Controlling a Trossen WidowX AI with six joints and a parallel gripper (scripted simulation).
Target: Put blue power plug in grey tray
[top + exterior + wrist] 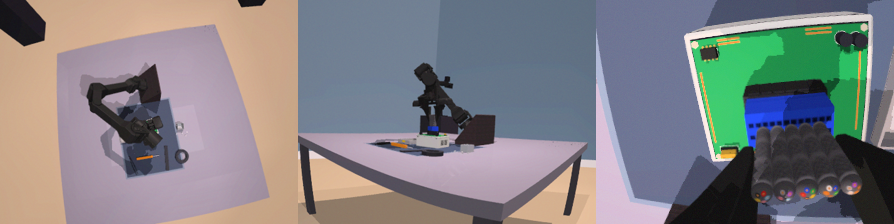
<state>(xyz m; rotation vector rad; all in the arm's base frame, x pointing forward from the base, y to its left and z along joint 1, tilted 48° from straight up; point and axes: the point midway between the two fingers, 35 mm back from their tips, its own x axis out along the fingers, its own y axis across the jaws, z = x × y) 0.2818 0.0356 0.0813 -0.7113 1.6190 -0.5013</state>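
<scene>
My gripper tip is now 3 cm above the blue power plug. From my gripper tip the other things lie so: black bar: 19 cm ahead, 9 cm to the left, 11 cm below; then grey tray: 14 cm to the right, 11 cm below; then dark blue mat: 5 cm ahead, 11 cm below.
</scene>
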